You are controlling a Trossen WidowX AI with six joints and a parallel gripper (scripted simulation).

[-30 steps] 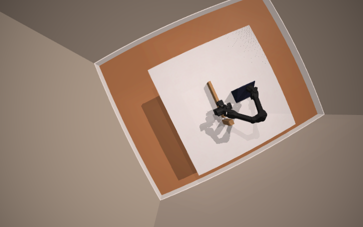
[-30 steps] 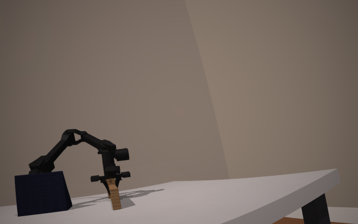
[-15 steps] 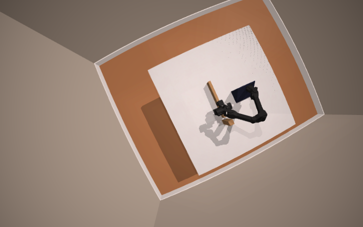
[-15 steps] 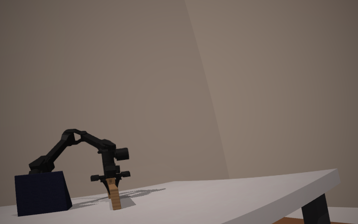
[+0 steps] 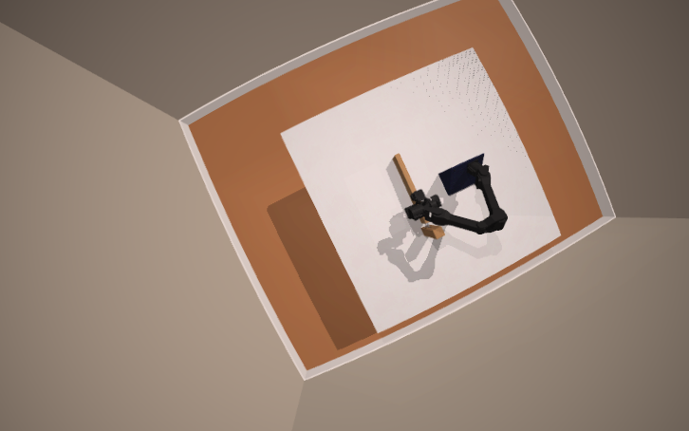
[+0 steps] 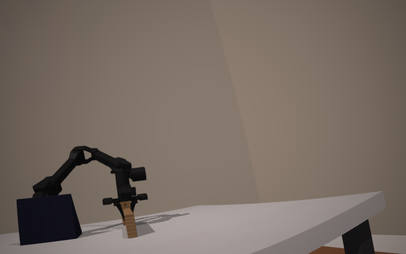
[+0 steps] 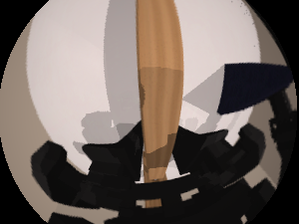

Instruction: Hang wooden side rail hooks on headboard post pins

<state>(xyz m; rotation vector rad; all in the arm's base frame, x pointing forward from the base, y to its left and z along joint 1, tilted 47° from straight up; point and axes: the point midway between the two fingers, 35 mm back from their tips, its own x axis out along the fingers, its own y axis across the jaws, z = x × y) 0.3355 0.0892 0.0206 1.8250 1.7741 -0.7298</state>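
Now: the headboard post 14 cm to the left of my gripper tip and 5 cm above it.
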